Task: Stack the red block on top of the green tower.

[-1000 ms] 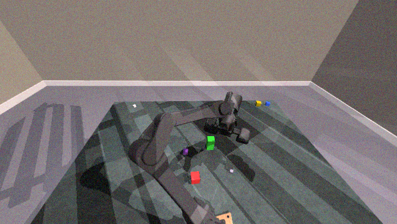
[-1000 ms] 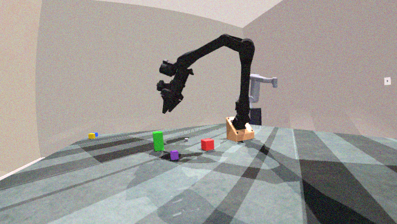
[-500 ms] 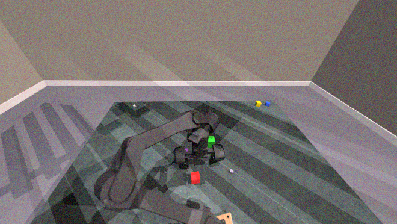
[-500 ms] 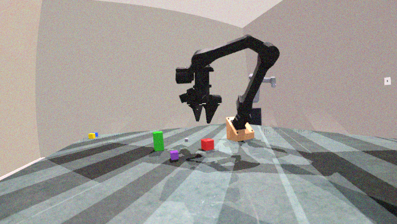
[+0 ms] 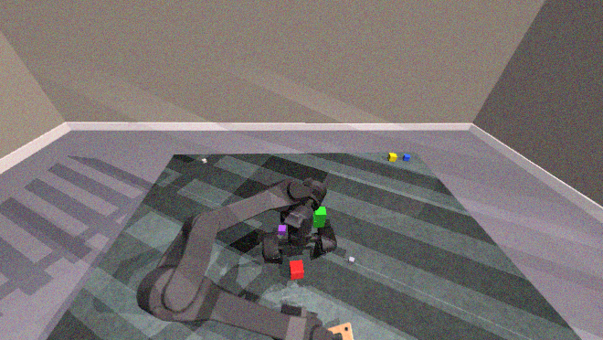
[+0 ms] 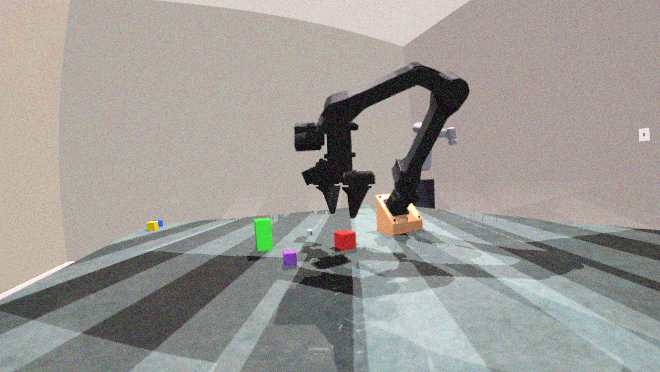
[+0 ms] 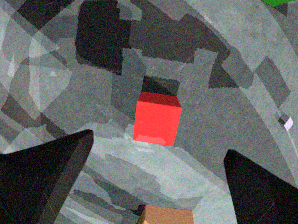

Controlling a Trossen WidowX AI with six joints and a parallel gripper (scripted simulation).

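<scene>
Right now the red block is 60 mm below my gripper tip. Also, from my gripper tip: blue cube (600 mm to the right, 590 mm ahead, 60 mm below); purple cube (140 mm ahead, 60 mm below, 50 mm to the left); yellow cube (580 mm ahead, 520 mm to the right, 60 mm below).
</scene>
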